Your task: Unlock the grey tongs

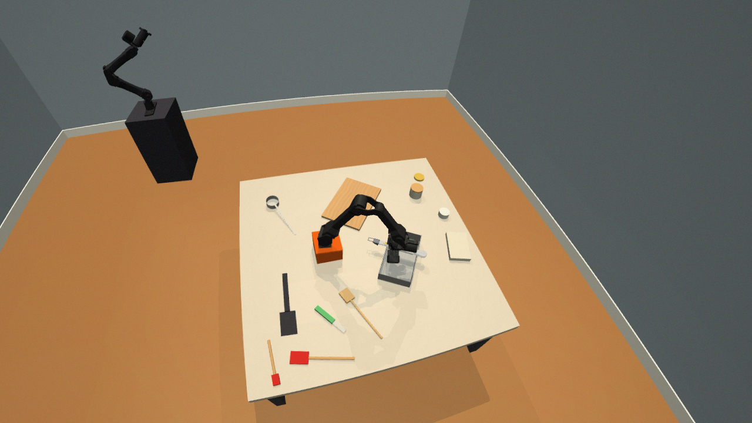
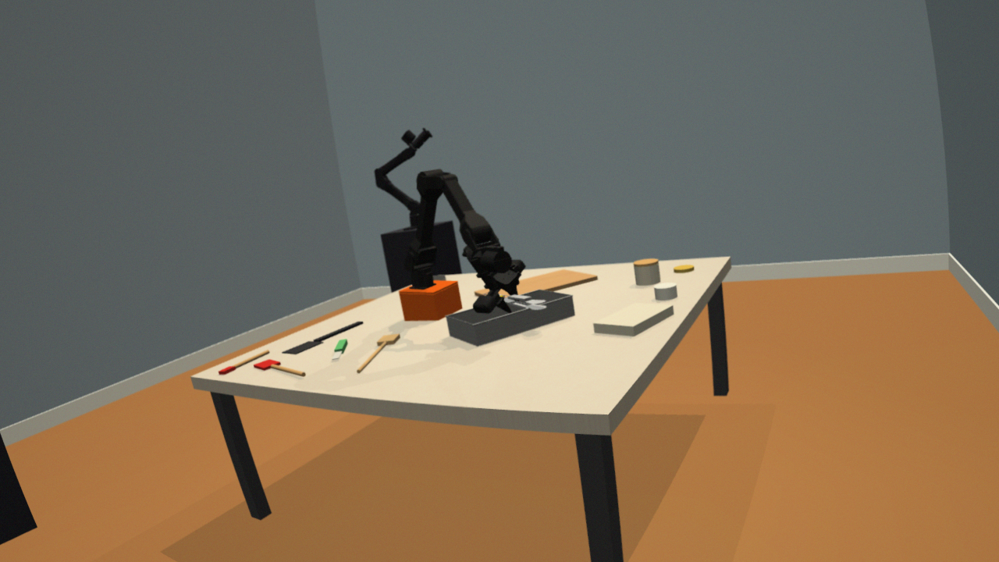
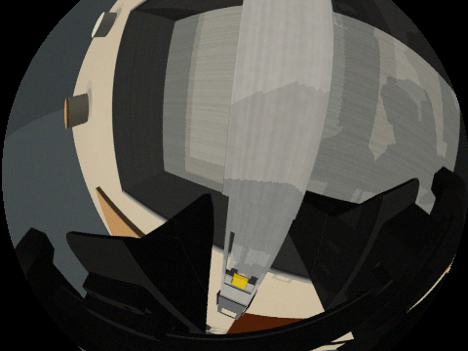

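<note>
Right now my gripper tip is 40 mm past the yellow lock piece and 30 mm below it. Also, from my gripper tip: wooden board: 370 mm to the left, 150 mm behind, 30 mm below; pale block: 380 mm ahead, 40 mm to the right, 20 mm below; roasting tin: 70 mm to the right, 30 mm ahead.
</note>
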